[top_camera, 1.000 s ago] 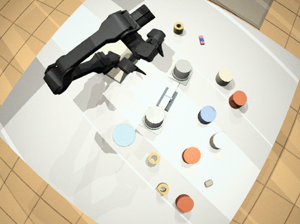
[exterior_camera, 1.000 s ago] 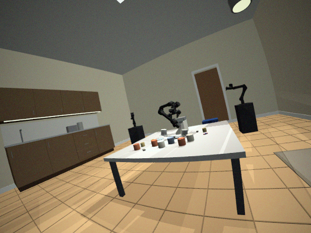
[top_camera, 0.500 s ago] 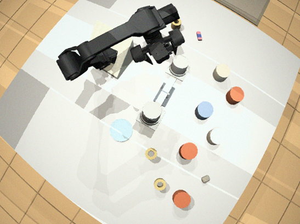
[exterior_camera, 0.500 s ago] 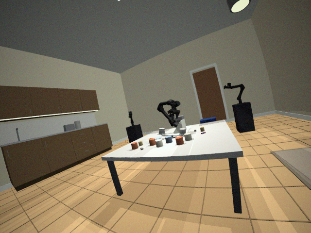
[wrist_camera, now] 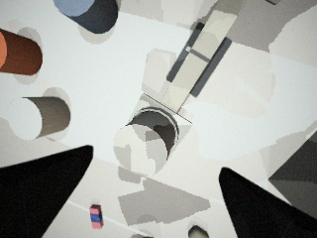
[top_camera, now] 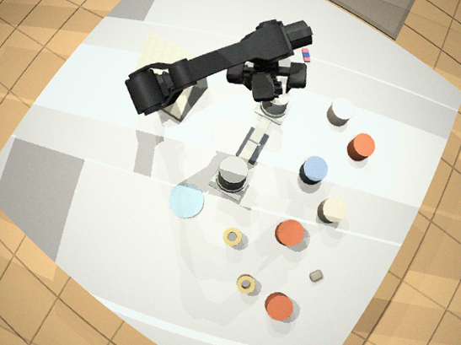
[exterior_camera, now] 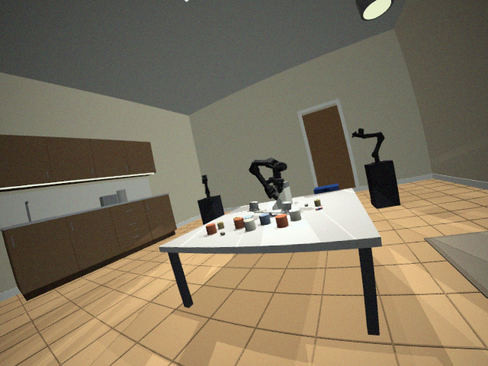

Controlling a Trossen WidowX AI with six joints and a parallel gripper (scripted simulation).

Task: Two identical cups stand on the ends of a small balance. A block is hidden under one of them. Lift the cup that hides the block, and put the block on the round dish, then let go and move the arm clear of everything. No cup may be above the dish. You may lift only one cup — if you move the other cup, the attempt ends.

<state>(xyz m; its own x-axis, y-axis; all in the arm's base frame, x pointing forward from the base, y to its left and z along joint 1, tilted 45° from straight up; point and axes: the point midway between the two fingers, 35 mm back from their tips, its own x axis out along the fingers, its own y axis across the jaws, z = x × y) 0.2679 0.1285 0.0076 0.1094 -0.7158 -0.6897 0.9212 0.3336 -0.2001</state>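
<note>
Right now the small green block is 20 mm ahead of my gripper tip, 30 mm to the left of it and 120 mm below it. Round my gripper tip: blue cup 230 mm ahead, 90 mm to the right, 130 mm below; then pink-blue eraser 20 mm ahead, 260 mm to the left, 160 mm below; then small balance 20 mm ahead, 100 mm to the right, 130 mm below.
</note>
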